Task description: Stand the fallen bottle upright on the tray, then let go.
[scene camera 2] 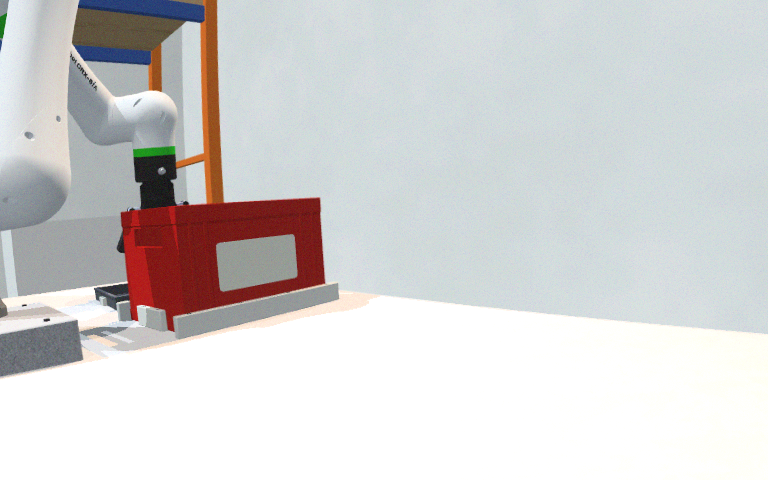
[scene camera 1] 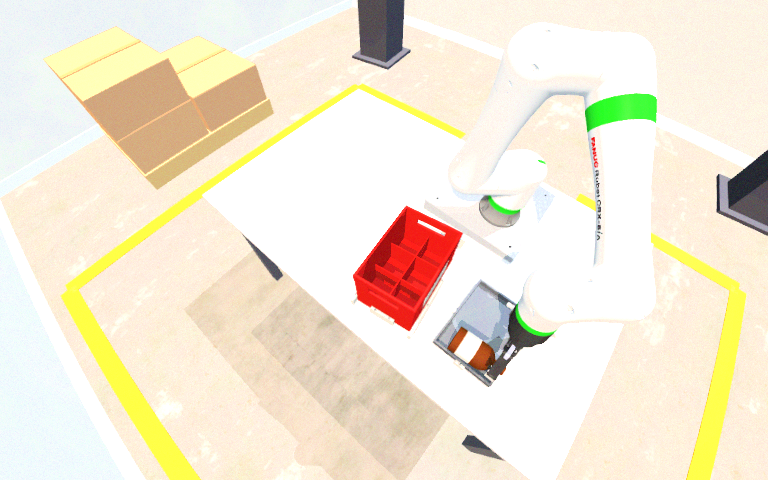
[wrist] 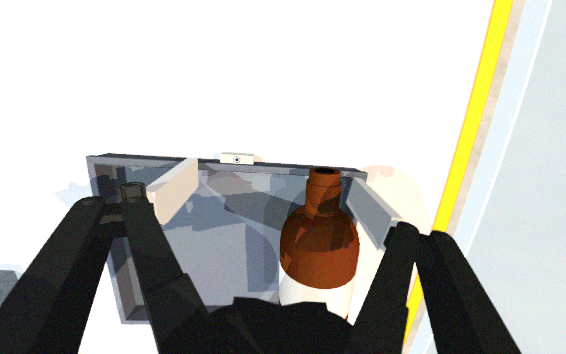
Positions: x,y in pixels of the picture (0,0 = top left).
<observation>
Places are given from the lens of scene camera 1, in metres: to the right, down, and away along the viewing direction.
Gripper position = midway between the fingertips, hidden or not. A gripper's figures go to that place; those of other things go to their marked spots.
my gripper [scene camera 1: 504,357]: 0.33, 0.32, 0.83
brown bottle [scene camera 1: 467,346]: 0.22, 0.28, 0.80
</observation>
